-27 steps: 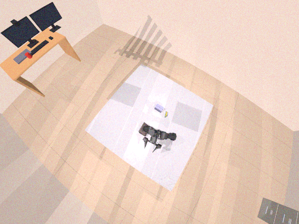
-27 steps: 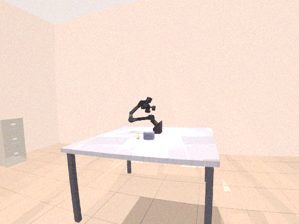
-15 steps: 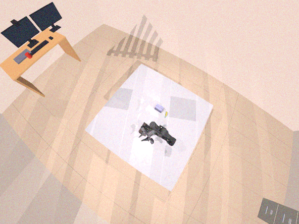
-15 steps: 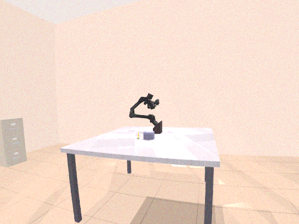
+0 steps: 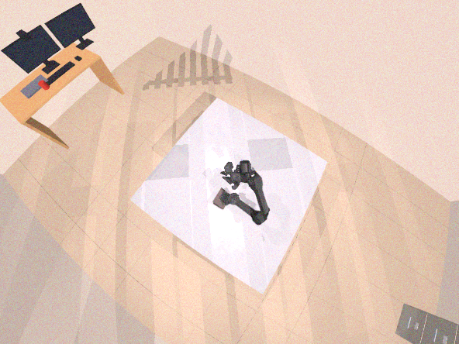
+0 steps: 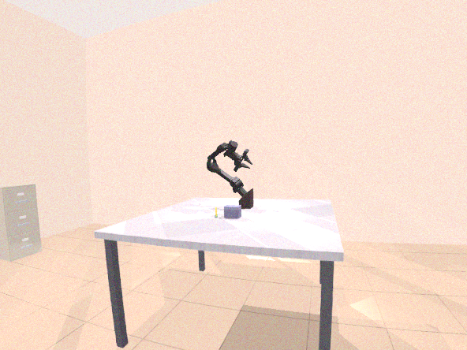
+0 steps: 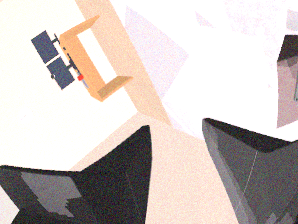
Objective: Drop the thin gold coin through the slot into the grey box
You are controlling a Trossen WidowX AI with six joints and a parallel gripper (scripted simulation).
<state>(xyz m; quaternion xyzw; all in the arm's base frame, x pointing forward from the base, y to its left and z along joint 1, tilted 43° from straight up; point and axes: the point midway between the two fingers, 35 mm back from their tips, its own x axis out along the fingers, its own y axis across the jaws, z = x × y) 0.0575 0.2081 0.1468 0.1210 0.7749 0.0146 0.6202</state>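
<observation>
Now: the gold coin 250 mm ahead of my gripper tip, 170 mm to the right of it and 290 mm below it.
</observation>
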